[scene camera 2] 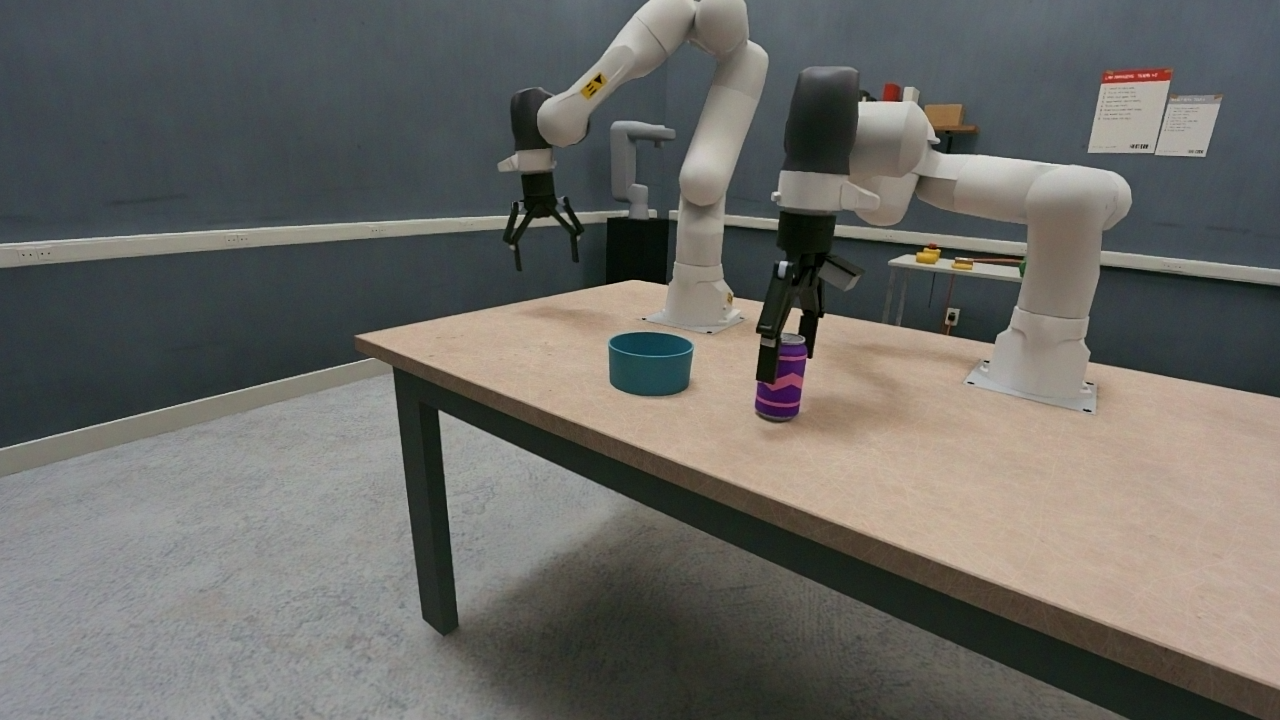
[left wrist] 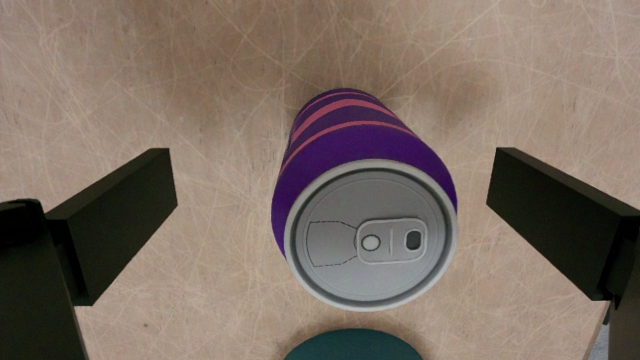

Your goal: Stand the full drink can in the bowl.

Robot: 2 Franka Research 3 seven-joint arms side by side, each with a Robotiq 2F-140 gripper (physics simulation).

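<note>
A purple drink can with pink stripes and a silver lid stands upright on the table. A teal bowl stands apart from it, to its left in the scene view and at the bottom edge of the left wrist view. My left gripper is open, pointing down, with its fingers on either side of the can's upper part and gaps to both sides in the wrist view. My right gripper is open and empty, high above the table's far left part. The bowl's inner floor is hidden in both views.
The wooden table carries both arm bases, the right arm's behind the bowl and the left arm's to the right of the can. The table's front edge runs in front of bowl and can. A small white side table stands behind.
</note>
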